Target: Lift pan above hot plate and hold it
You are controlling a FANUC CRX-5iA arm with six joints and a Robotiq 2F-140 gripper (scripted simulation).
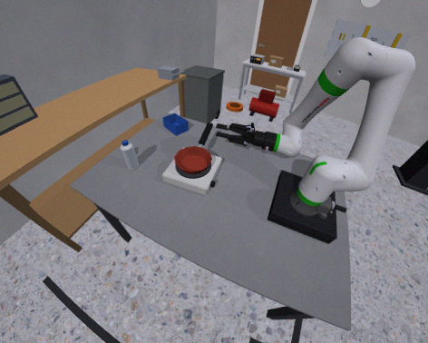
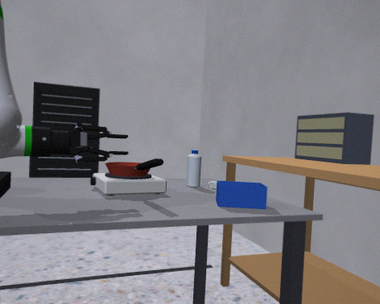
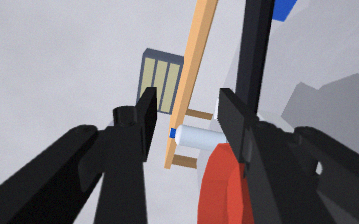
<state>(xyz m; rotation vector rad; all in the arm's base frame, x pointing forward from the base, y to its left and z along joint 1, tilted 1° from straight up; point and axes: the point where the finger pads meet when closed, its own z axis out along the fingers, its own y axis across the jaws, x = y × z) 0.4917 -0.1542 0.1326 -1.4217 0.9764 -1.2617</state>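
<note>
The pan lies 80 mm ahead of my hand, 110 mm to the left of it and 90 mm below it. From my hand the other things lie so: hot plate 60 mm ahead, 170 mm to the left, 160 mm below; then white bottle 410 mm ahead, 290 mm to the left, 110 mm below.
</note>
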